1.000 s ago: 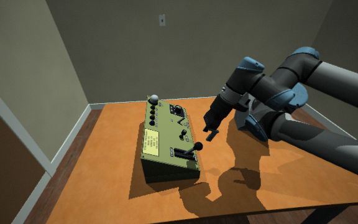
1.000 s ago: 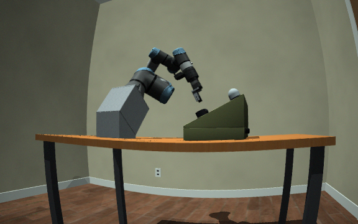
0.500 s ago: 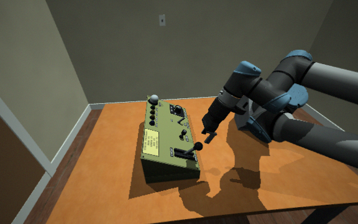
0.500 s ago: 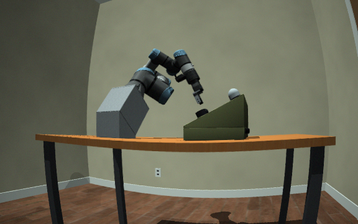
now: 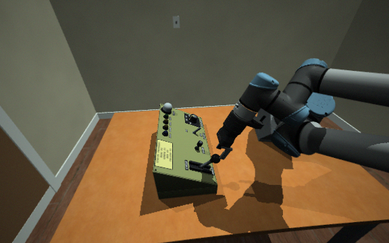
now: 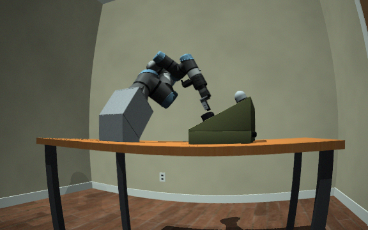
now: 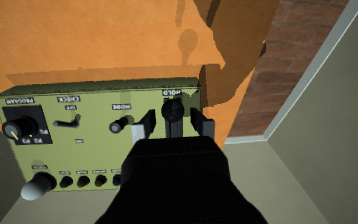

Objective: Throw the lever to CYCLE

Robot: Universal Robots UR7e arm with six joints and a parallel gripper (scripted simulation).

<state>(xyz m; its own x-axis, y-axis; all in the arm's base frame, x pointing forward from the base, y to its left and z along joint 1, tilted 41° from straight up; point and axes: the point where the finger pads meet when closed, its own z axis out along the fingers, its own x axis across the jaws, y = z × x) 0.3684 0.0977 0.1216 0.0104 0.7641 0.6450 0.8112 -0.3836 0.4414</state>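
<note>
My hand is 8 cm short of the mode knob, 12 cm to the left of it and 7 cm above it. Also, from my hand: rotary program selector: 9 cm ahead, 36 cm to the right, 8 cm below; then olive green console: 11 cm ahead, 18 cm to the right, 10 cm below; then check toggle switch: 8 cm ahead, 24 cm to the right, 8 cm below.
</note>
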